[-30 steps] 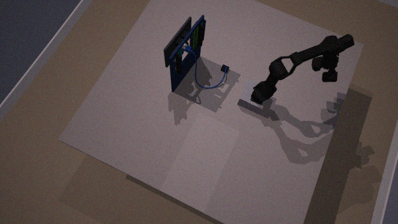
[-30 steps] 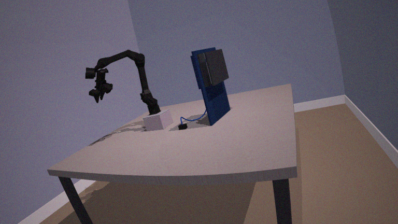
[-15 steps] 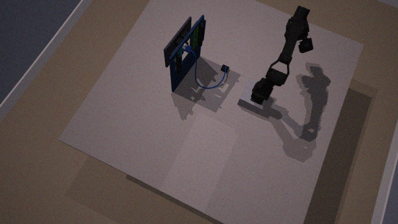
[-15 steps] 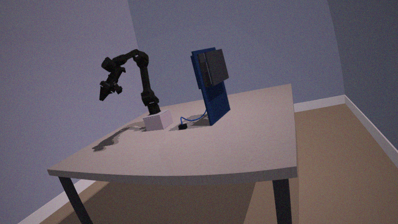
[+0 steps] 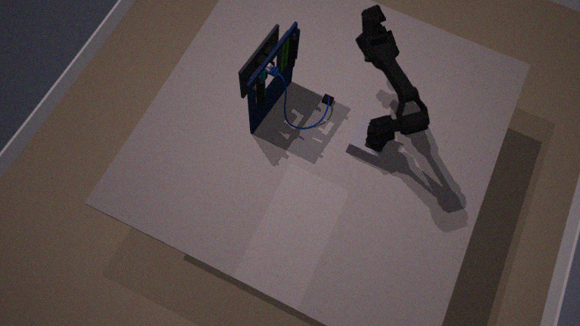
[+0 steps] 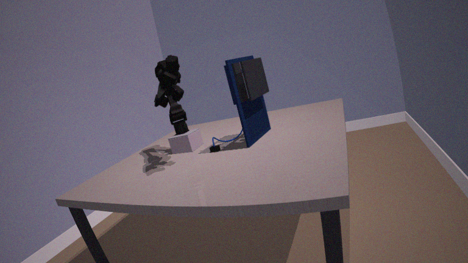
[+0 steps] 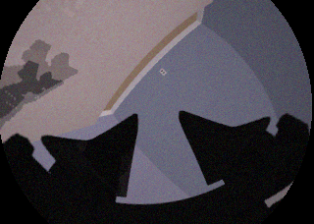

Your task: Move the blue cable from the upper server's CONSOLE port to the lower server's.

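My gripper tip is 350 mm to the right of the blue plug, 300 mm short of it and 40 mm below it. From my gripper tip the other things lie so: black block: 290 mm below, 210 mm to the left, 100 mm ahead.
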